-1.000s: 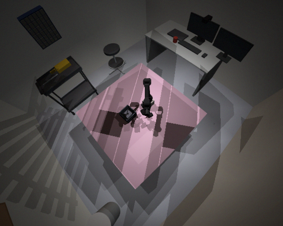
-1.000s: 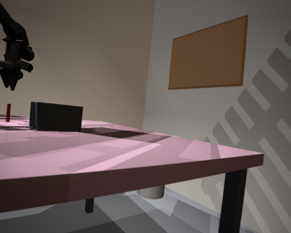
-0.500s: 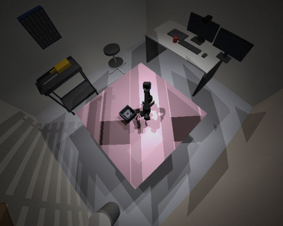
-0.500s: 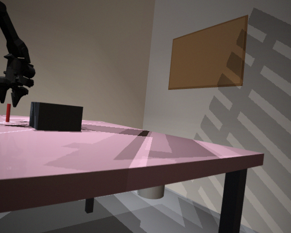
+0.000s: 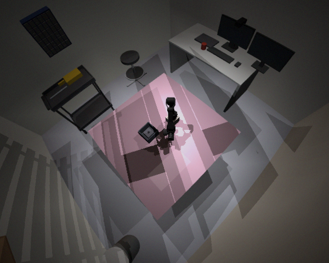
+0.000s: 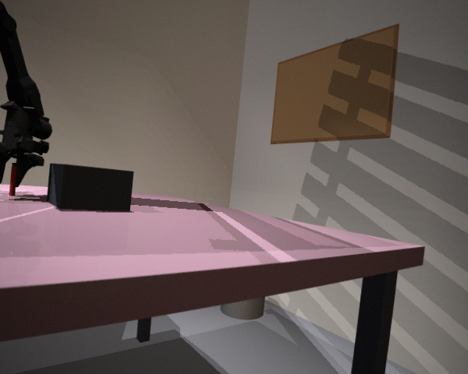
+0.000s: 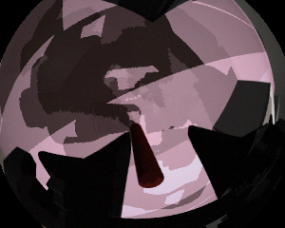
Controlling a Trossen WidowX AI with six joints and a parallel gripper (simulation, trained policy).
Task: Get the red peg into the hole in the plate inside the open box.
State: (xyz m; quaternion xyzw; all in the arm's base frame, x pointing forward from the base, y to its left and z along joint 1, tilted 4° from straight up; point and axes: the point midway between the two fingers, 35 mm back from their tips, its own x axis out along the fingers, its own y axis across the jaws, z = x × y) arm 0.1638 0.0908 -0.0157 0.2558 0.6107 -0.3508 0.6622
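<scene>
My gripper tip is now 1 cm short of the red peg, 1 cm to the right of it and 1 cm below it. Round my gripper tip: dark box: 15 cm ahead, 19 cm to the right; then light plate: 15 cm ahead, 19 cm to the right, 2 cm above.
</scene>
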